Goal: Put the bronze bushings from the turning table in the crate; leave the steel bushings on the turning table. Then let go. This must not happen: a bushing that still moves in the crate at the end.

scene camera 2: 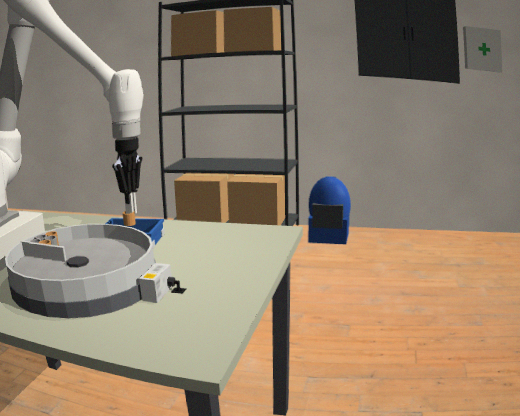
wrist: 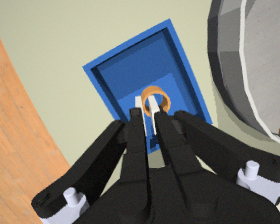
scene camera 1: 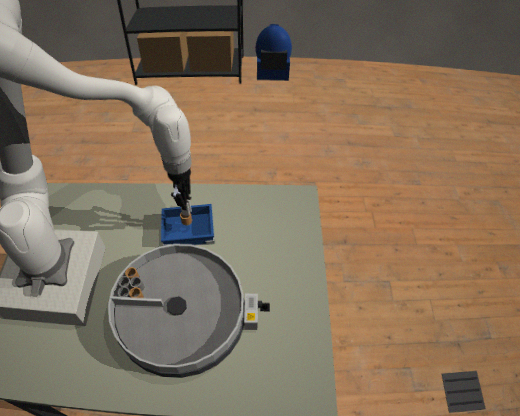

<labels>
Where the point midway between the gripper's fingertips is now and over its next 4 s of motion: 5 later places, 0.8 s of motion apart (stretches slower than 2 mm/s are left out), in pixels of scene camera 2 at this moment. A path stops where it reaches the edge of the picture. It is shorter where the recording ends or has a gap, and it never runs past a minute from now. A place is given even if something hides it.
The gripper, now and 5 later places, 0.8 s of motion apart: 131,213; 132,220; 132,226; 132,227; 131,217; 130,201
</labels>
